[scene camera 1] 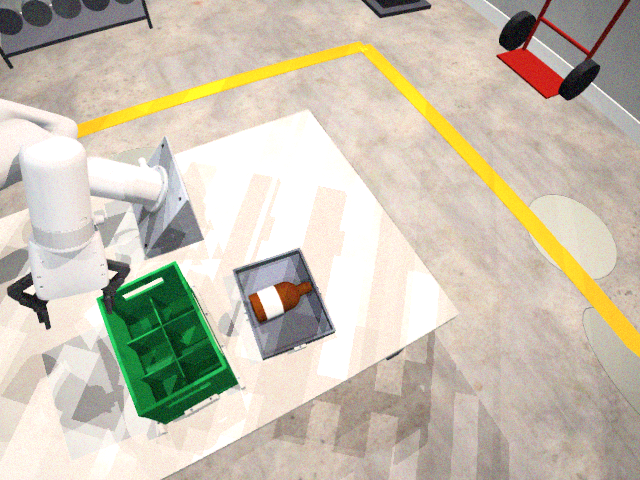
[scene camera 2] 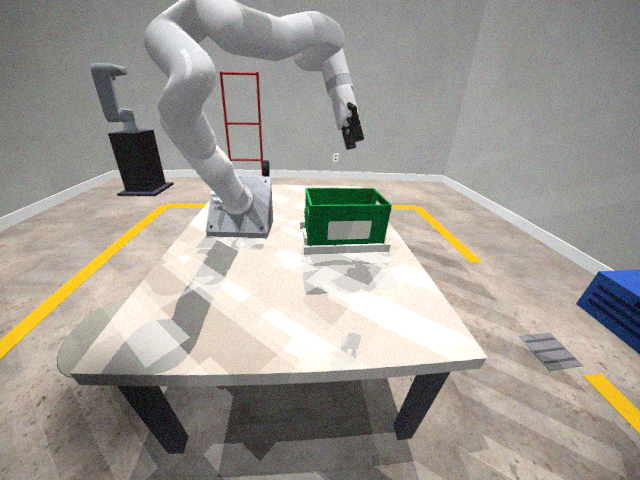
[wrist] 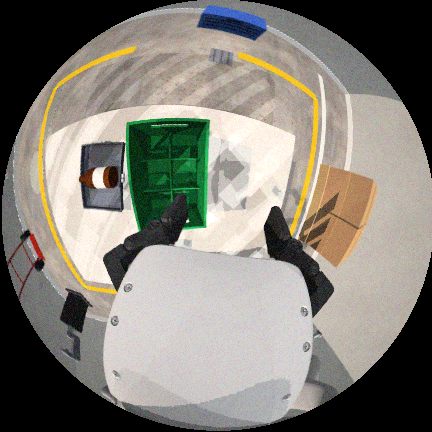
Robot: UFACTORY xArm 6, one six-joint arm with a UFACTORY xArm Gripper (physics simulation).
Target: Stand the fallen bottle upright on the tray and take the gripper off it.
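Frame: origin at the arm's base, x ahead, y left, z up, level; millimetres.
Where they show: gripper, fingertip midpoint: [scene camera 1: 78, 315] [scene camera 2: 355, 145] [wrist: 226, 210]; arm's base at its link origin: [scene camera 1: 156, 189] [scene camera 2: 237, 199].
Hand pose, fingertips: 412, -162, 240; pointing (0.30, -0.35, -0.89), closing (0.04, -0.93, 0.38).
Observation:
Each offset is from my fingertips to the top centre of the thing, as dx, dy, dz. Level surfaces: height alone.
A brown bottle {-14, +359, -281} [scene camera 1: 272, 303] [wrist: 102, 177] with a white label lies on its side in the grey tray [scene camera 1: 298, 344] [wrist: 102, 208]. In scene camera 1 its neck points right, over toward the tray's right wall. The bottle and the tray do not show in scene camera 2. My gripper [scene camera 1: 78, 319] [scene camera 2: 353, 144] [wrist: 226, 210] is open and empty. It hangs high above the table, near the end of the green crate, with the crate between it and the tray. It is well apart from the bottle.
The green crate {+0, +76, -185} [scene camera 1: 119, 356] [scene camera 2: 347, 207] [wrist: 204, 175], with empty compartments, stands beside the tray on the table {dz -360} [scene camera 1: 289, 149] [scene camera 2: 248, 320] [wrist: 75, 230]. The arm's base plate [scene camera 1: 178, 198] [scene camera 2: 222, 227] is at the table's back. A cardboard box [wrist: 345, 210] stands off the table.

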